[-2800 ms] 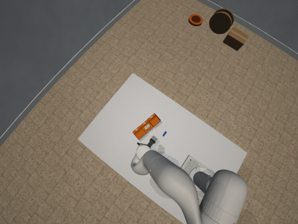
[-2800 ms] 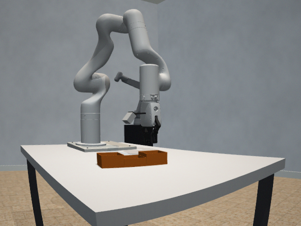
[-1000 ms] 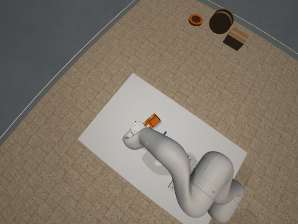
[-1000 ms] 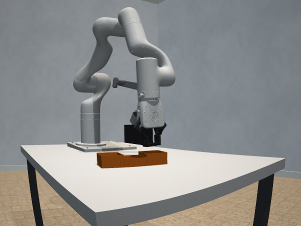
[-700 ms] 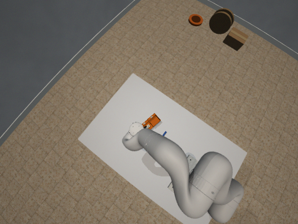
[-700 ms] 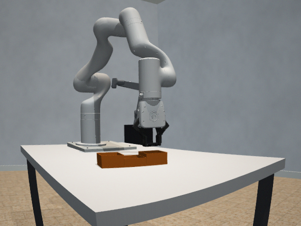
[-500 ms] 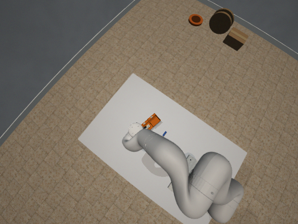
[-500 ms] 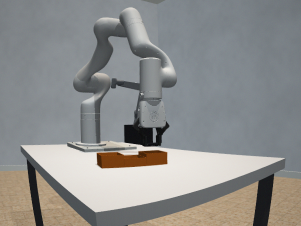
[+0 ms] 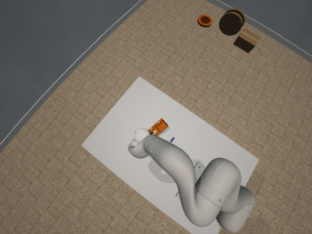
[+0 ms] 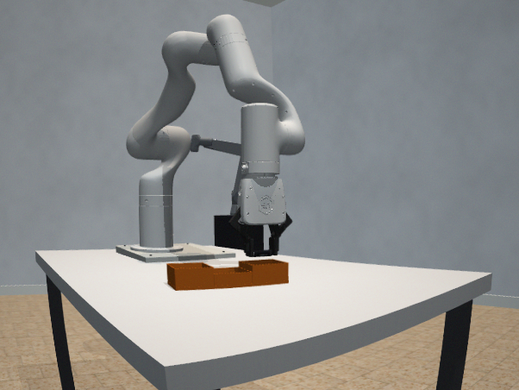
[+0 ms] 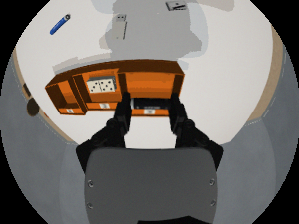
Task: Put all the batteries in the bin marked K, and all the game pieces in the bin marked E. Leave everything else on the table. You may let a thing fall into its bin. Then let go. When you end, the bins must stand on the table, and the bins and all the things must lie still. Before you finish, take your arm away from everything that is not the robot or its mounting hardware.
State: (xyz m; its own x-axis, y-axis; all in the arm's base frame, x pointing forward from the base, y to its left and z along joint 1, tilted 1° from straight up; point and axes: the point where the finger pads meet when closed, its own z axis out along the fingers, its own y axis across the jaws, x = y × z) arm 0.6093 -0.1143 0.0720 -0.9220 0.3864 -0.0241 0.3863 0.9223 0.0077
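Now: the black battery 10 mm below my hand. The rest, counted from my hand: blue battery 190 mm behind, 90 mm to the right, 70 mm below; bin 30 mm behind, 80 mm to the right, 60 mm below.
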